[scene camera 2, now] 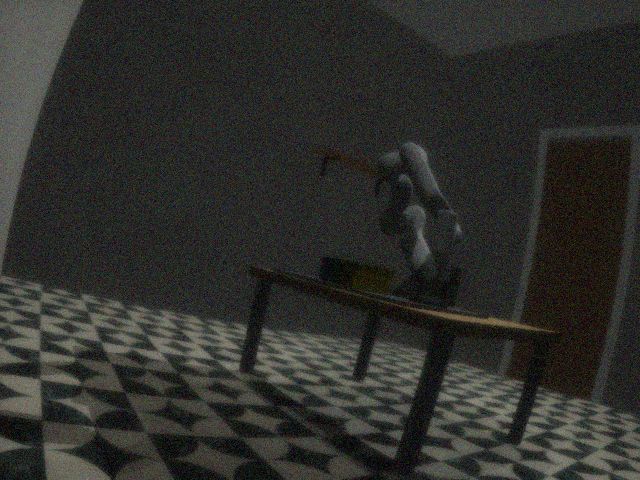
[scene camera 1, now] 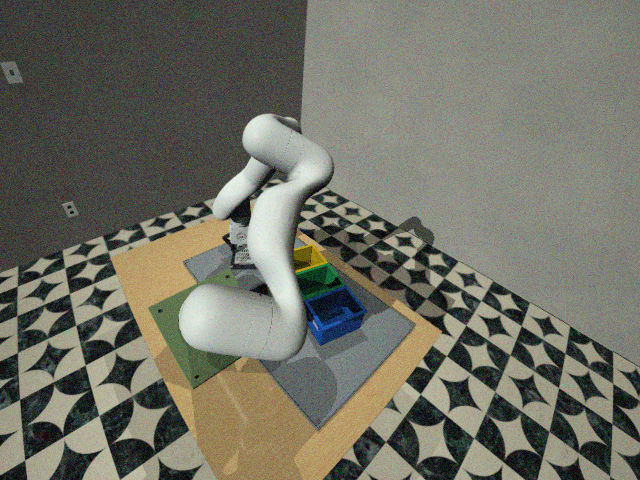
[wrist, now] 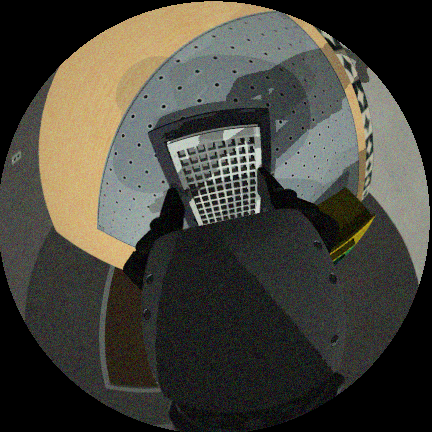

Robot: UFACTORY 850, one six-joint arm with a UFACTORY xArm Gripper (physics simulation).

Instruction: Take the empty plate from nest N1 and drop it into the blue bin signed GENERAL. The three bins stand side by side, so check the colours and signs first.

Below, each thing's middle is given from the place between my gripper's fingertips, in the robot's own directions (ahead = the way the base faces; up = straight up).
Scene:
Right now the white gridded plate (wrist: pixel 217 167) is 10 mm to the right of my hand and 10 mm below it. Round my hand: dark nest (wrist: pixel 225 117): 20 mm below, 10 mm to the right.

